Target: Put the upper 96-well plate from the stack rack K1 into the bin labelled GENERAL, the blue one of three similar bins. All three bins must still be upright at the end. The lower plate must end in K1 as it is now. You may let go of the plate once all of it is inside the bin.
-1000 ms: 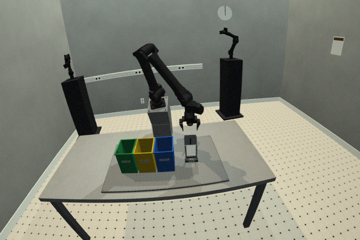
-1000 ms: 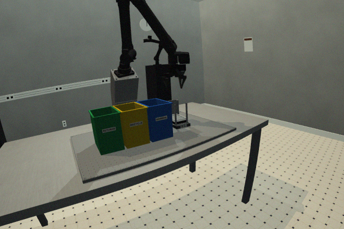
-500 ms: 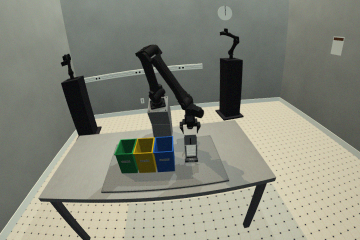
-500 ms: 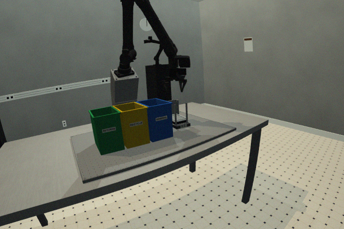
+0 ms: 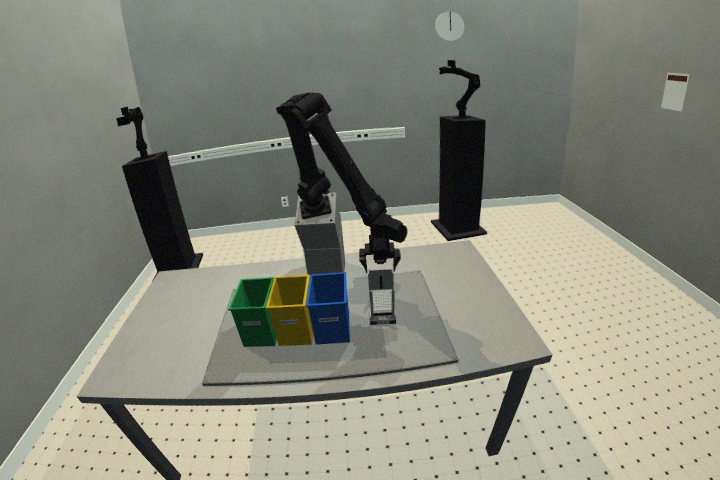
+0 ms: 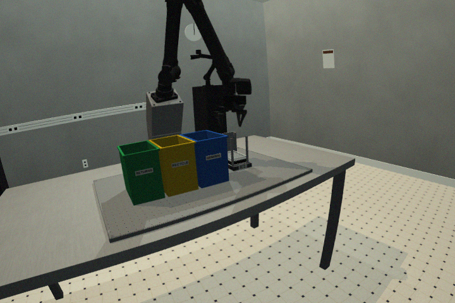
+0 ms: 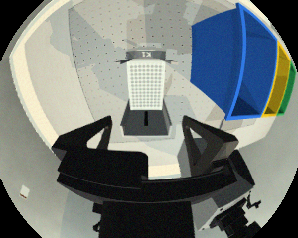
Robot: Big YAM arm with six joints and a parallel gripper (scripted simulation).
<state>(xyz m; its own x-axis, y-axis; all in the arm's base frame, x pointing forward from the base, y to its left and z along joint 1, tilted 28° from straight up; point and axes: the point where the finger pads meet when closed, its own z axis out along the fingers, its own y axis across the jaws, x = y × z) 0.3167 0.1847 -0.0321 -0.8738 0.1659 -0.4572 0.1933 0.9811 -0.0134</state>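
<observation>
My hand is 140 mm above the white 96-well plate. Round my hand: yellow bin: 330 mm to the right, 90 mm below, 30 mm ahead; green bin: 460 mm to the right, 90 mm below, 10 mm ahead; blue general bin: 200 mm to the right, 90 mm below, 60 mm ahead.
</observation>
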